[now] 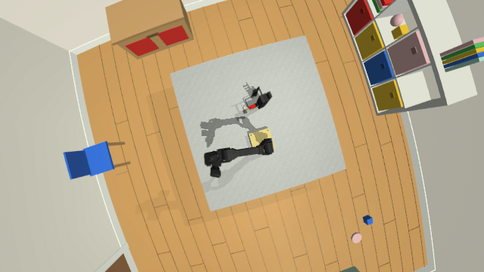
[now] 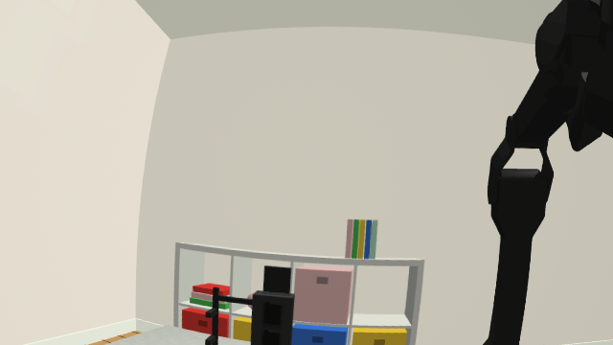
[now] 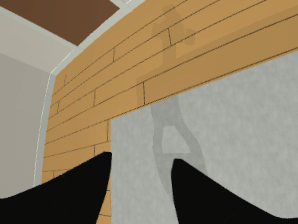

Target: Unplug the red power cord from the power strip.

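My gripper tip is 300 mm short of the red plug, 480 mm to the left of it and 200 mm above it.
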